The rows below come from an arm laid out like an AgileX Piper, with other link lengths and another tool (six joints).
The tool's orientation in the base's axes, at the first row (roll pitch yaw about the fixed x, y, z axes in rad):
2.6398, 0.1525, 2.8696
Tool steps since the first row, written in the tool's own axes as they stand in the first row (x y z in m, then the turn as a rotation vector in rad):
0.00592, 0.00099, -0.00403, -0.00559, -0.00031, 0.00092
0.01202, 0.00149, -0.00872, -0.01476, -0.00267, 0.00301
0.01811, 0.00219, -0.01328, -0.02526, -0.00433, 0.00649
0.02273, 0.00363, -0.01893, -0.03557, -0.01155, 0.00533
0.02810, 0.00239, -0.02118, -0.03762, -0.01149, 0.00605
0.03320, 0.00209, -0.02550, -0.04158, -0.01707, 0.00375
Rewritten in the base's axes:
-0.00651, 0.00070, 0.00306, 0.00551, -0.00136, -0.00010
-0.01344, 0.00075, 0.00644, 0.01439, -0.00494, -0.00164
-0.02030, 0.00102, 0.00980, 0.02501, -0.00767, -0.00385
-0.02592, 0.00108, 0.01468, 0.03333, -0.01715, -0.00471
-0.03181, 0.00047, 0.01522, 0.03548, -0.01733, -0.00499
-0.03783, -0.00028, 0.01805, 0.03773, -0.02419, -0.00505

